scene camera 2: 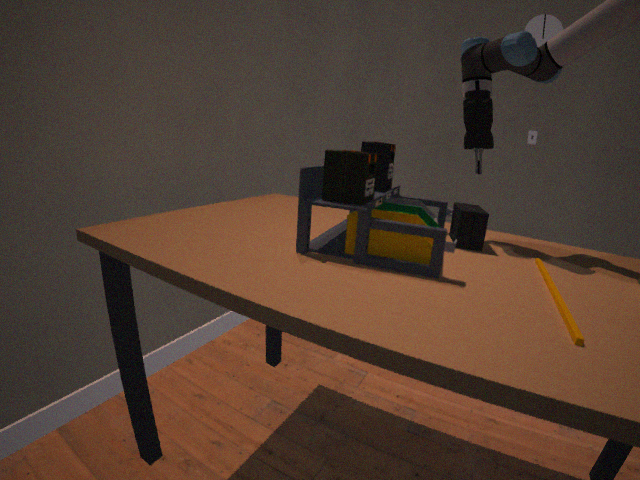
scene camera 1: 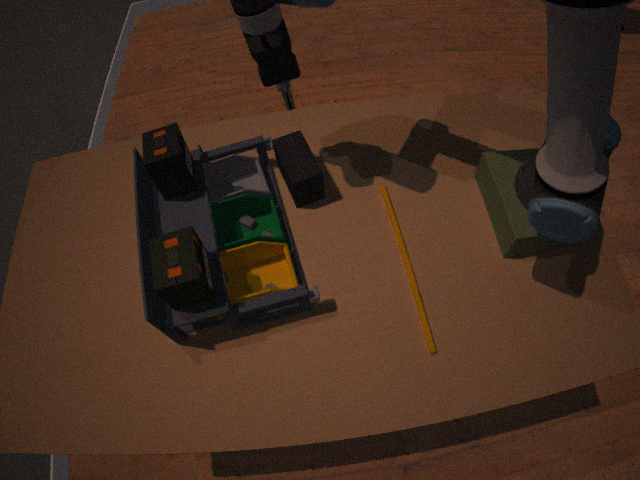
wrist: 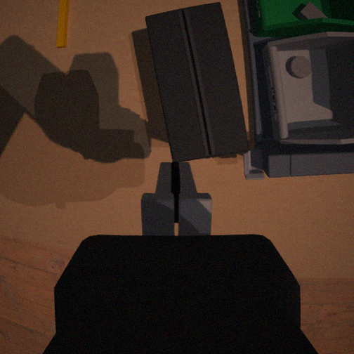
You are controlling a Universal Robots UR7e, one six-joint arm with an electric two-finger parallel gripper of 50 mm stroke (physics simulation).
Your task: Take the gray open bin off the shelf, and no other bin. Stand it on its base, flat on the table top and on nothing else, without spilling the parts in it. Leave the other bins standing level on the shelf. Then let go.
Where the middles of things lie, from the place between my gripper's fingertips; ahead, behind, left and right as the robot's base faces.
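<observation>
Distances from my hand: yellow bin (scene camera 1: 250, 267), 130 mm ahead, 300 mm to the left, 130 mm below; gray open bin (scene camera 1: 234, 175), 160 mm ahead, 80 mm to the left, 130 mm below; green bin (scene camera 1: 226, 214), 140 mm ahead, 190 mm to the left, 130 mm below; black box (scene camera 1: 303, 176), 60 mm to the left, 130 mm below. Going by their middles, of the things named here the black box is the nearest to my hand and the yellow bin the farthest from it.
</observation>
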